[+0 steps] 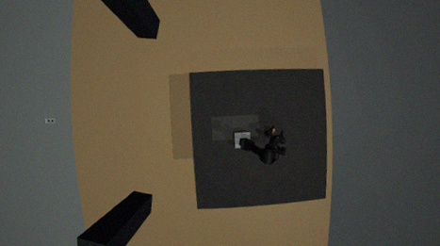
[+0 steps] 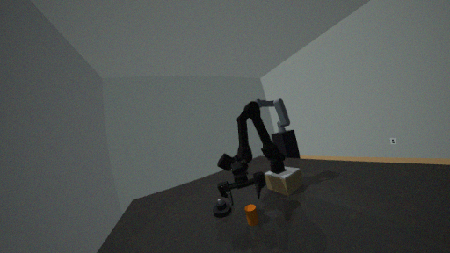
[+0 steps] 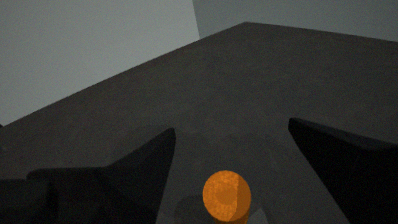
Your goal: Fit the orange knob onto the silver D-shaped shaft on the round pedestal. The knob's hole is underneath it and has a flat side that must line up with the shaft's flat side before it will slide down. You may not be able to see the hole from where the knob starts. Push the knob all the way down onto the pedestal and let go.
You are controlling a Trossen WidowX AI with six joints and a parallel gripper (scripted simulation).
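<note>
My gripper tip is now 6 cm above the orange knob, 3 cm to the left of it and 2 cm past it. From my gripper tip the other things lie so: dark round pedestal (16 cm to the right, 7 cm below, 7 cm ahead).
</note>
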